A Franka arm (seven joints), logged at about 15 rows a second.
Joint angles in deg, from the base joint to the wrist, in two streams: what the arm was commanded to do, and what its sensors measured. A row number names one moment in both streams.
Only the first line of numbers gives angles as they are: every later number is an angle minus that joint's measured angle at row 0.
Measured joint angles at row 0:
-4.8 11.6 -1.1 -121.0 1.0 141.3 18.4
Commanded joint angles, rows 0 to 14:
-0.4 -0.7 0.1 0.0 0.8 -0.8 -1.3
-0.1 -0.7 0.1 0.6 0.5 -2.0 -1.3
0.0 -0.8 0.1 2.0 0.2 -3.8 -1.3
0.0 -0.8 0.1 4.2 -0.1 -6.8 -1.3
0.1 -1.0 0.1 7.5 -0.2 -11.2 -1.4
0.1 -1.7 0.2 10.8 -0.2 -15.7 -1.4
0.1 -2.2 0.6 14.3 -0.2 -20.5 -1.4
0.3 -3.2 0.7 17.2 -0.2 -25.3 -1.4
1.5 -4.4 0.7 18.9 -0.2 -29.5 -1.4
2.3 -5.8 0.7 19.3 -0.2 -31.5 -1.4
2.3 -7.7 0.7 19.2 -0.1 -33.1 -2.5
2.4 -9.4 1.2 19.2 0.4 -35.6 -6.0
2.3 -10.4 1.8 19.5 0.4 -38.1 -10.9
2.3 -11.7 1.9 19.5 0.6 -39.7 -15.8
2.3 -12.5 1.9 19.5 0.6 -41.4 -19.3
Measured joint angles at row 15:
3.0 -10.7 1.5 20.0 -0.1 -38.7 -11.2
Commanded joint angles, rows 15 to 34:
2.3 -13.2 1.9 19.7 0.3 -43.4 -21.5
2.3 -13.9 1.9 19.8 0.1 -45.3 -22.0
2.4 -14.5 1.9 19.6 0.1 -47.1 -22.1
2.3 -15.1 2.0 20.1 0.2 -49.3 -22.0
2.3 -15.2 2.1 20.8 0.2 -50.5 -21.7
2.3 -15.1 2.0 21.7 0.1 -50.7 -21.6
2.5 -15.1 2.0 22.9 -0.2 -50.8 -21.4
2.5 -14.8 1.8 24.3 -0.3 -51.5 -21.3
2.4 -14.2 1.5 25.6 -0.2 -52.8 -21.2
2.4 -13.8 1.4 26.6 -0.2 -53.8 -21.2
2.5 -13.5 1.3 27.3 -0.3 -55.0 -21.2
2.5 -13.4 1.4 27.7 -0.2 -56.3 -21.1
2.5 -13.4 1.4 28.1 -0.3 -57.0 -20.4
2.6 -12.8 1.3 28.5 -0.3 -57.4 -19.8
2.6 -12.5 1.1 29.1 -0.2 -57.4 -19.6
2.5 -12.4 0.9 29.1 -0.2 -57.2 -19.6
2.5 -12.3 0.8 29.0 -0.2 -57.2 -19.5
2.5 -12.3 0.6 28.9 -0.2 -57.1 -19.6
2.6 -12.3 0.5 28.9 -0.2 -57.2 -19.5
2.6 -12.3 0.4 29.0 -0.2 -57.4 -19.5
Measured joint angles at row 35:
2.9 -13.1 0.4 27.3 -0.2 -56.0 -20.1
